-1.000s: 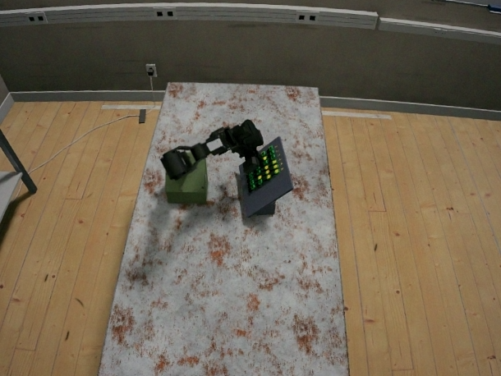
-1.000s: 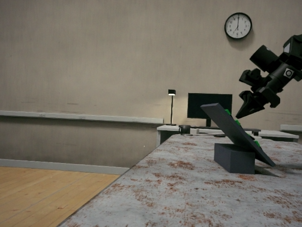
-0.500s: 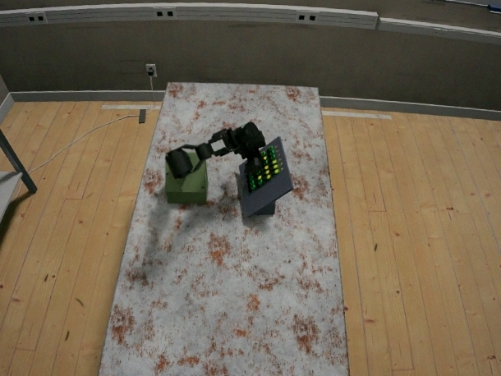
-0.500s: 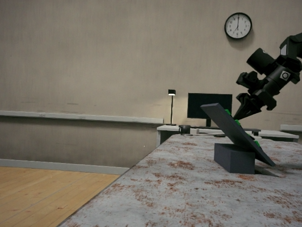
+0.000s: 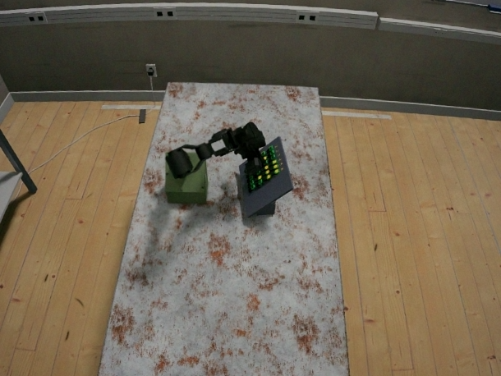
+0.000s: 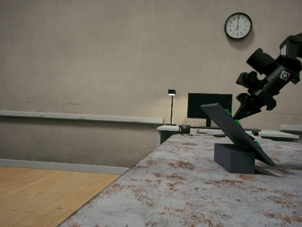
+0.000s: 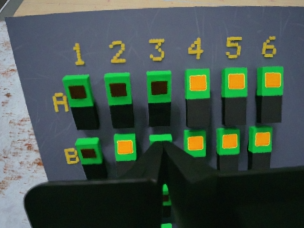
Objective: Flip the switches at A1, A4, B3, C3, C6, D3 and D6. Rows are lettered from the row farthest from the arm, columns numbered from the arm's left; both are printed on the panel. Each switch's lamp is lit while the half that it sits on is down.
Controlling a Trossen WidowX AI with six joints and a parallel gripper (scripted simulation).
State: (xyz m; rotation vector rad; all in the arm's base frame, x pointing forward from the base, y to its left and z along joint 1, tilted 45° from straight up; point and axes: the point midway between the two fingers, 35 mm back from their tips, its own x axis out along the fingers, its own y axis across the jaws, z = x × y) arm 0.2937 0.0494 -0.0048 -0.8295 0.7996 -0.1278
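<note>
Right now the rocker switch B1 is 50 mm to the left of my hand, 40 mm below it and 10 mm ahead of it.
</note>
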